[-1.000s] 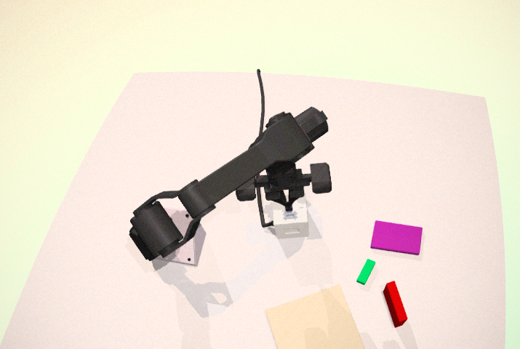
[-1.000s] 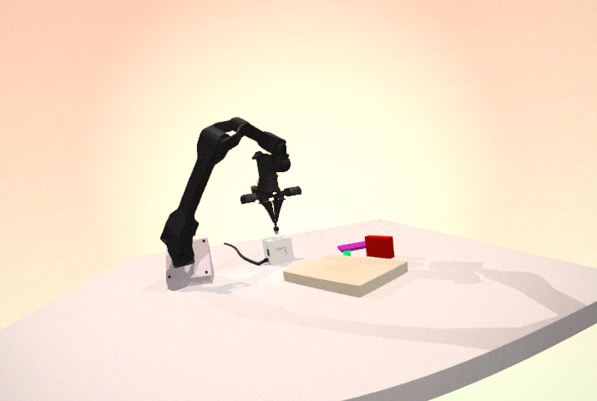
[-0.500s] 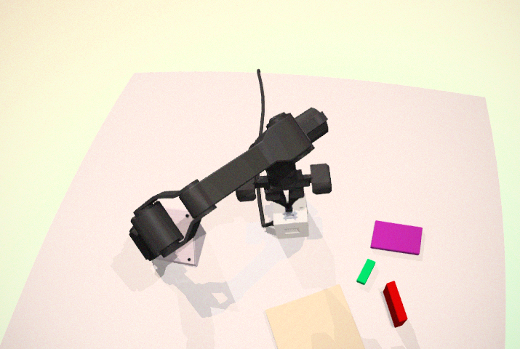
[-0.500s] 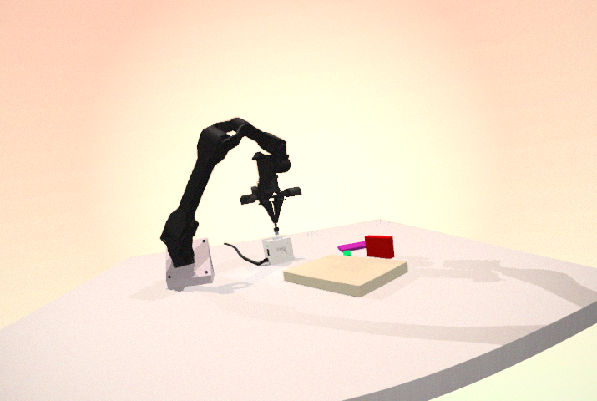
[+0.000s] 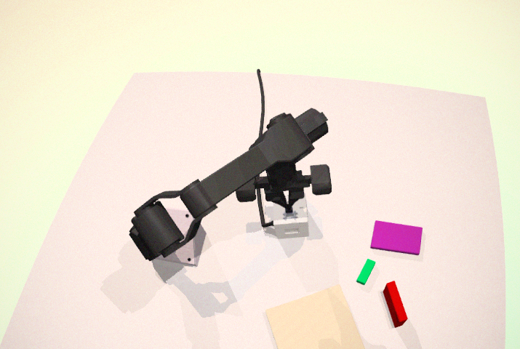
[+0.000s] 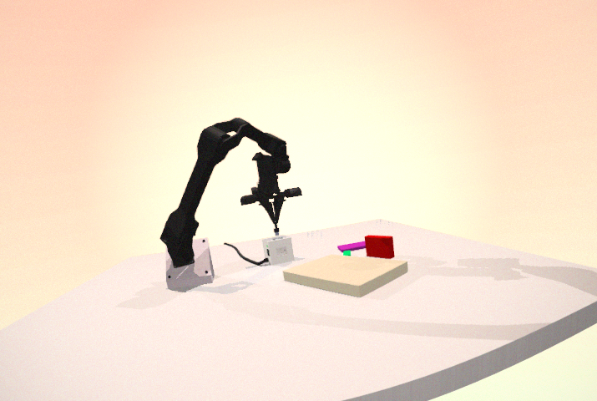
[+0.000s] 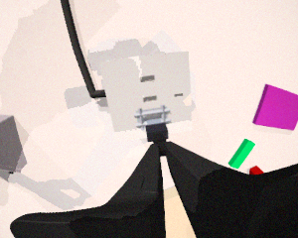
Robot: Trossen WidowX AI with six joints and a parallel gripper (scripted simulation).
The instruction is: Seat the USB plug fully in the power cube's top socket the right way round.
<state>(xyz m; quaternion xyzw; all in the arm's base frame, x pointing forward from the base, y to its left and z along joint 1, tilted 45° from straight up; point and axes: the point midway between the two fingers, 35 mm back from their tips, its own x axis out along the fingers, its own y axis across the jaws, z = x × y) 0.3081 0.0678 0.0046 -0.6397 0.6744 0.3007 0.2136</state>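
My gripper tip is now 20 mm above the dark USB plug. Also, from my gripper tip: red block (240 mm ahead, 200 mm to the right, 90 mm below); magenta flat block (260 mm ahead, 120 mm below, 30 mm to the right); green block (180 mm ahead, 120 mm below, 110 mm to the right).
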